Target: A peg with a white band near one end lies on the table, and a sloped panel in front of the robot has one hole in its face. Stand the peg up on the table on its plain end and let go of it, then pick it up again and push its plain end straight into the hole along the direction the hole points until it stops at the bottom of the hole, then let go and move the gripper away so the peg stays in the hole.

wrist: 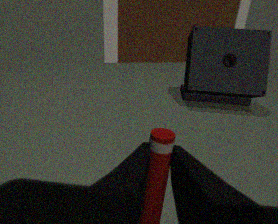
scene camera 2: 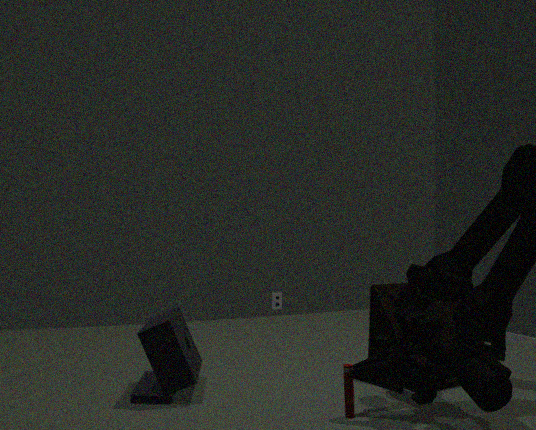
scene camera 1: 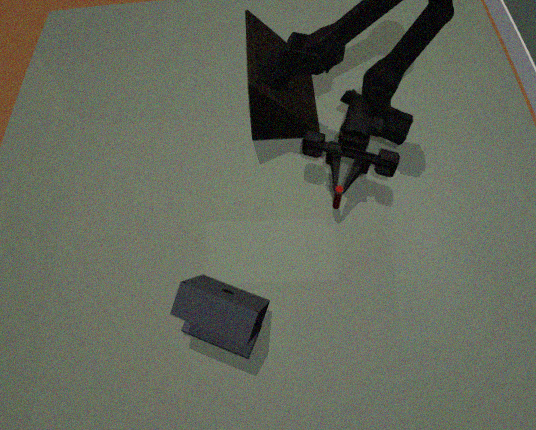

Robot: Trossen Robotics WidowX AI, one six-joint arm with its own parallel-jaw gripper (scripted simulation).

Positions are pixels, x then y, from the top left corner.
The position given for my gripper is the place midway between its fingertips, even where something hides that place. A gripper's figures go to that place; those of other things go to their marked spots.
Scene:
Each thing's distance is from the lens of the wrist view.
my gripper (wrist: 160, 150): 12 cm
sloped panel (wrist: 205, 71): 36 cm

